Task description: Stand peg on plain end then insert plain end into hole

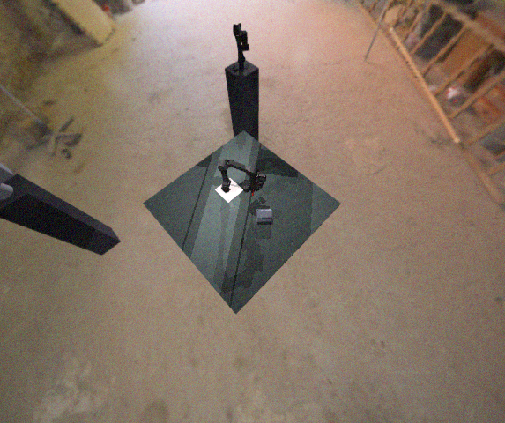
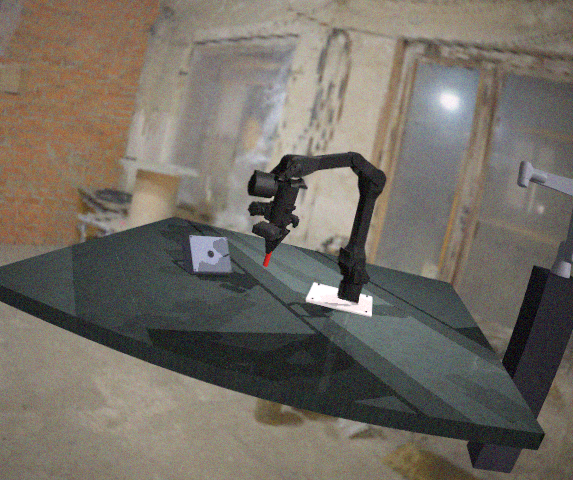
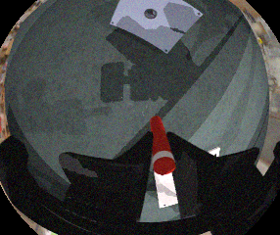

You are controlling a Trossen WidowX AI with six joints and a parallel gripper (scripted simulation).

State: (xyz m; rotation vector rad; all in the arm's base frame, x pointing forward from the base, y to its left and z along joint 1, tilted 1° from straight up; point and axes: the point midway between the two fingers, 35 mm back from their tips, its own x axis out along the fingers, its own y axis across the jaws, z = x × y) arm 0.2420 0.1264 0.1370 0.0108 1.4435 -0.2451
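My gripper tip is now 190 mm short of the grey sloped panel, 50 mm to the left of it and 70 mm above it. From my gripper tip the other things lie so: red peg: 20 mm above.
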